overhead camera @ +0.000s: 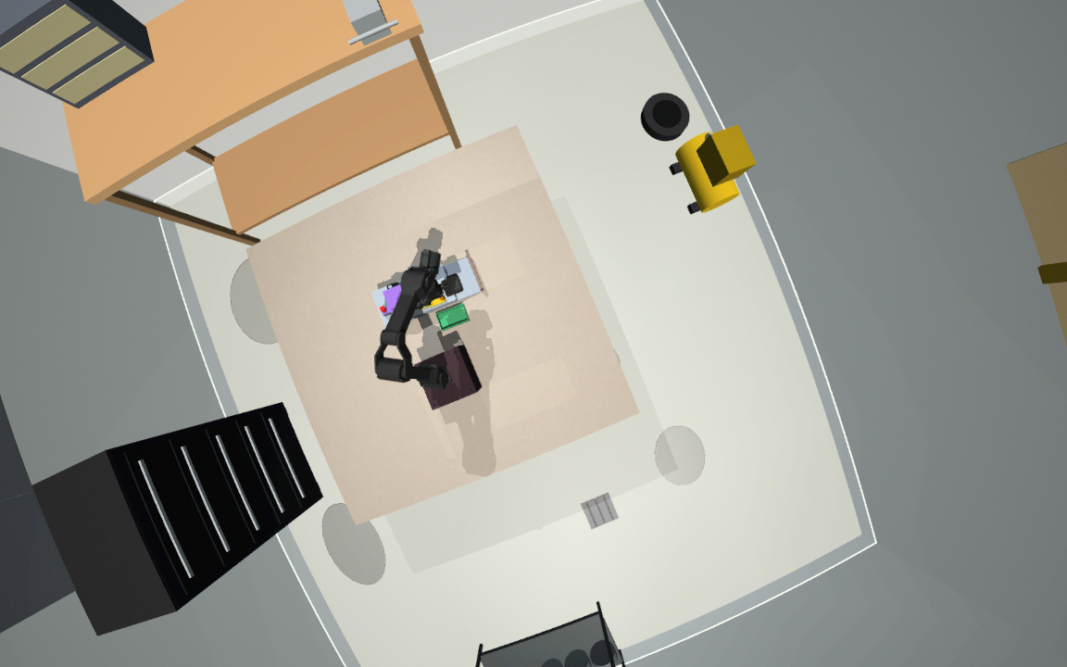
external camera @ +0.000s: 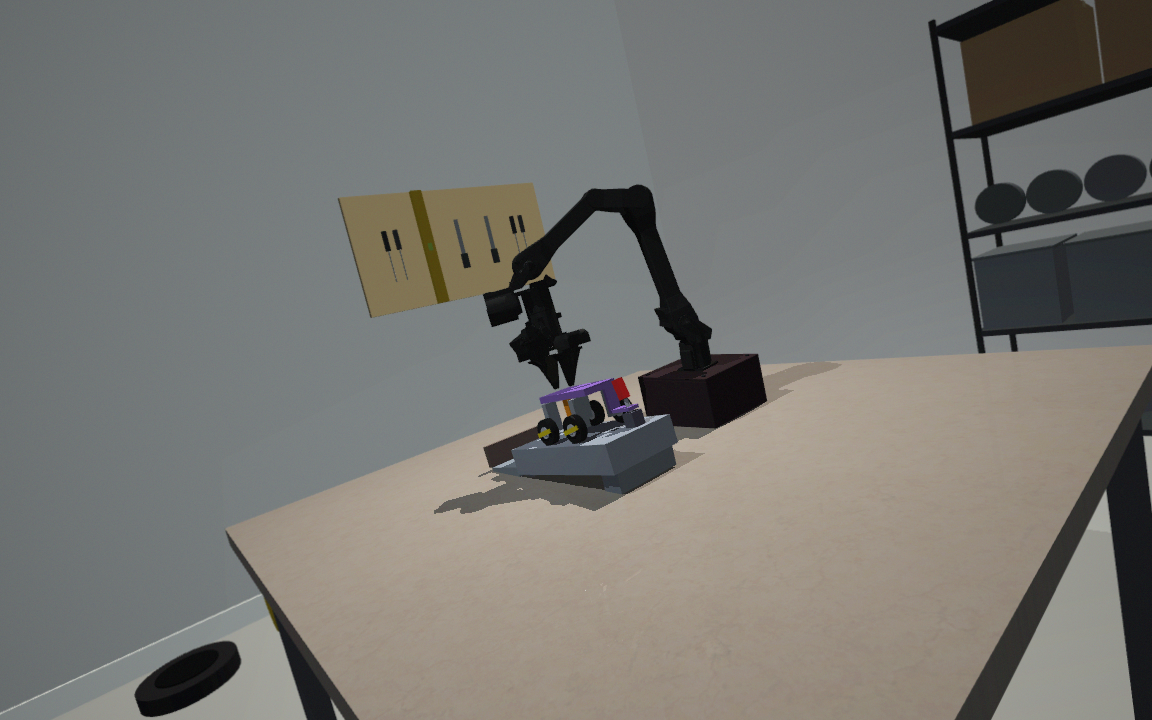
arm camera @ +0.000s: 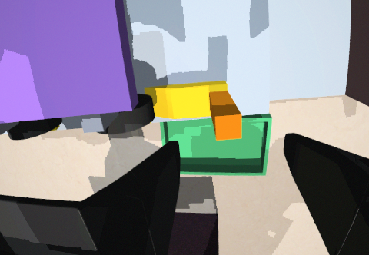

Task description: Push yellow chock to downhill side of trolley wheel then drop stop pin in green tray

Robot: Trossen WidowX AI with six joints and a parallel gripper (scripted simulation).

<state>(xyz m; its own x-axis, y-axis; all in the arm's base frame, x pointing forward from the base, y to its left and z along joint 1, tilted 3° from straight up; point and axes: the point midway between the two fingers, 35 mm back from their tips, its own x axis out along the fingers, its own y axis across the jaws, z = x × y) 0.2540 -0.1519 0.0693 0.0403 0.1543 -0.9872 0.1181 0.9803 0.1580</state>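
My gripper tip is 6 cm short of the red-headed stop pin, 21 cm to the right of it and 1 cm above it. From my gripper tip the other things lie so: grey ramp (7 cm ahead, 10 cm to the left, 10 cm below); purple trolley (7 cm ahead, 11 cm to the left, 3 cm below); yellow chock (3 cm to the left, 6 cm below).
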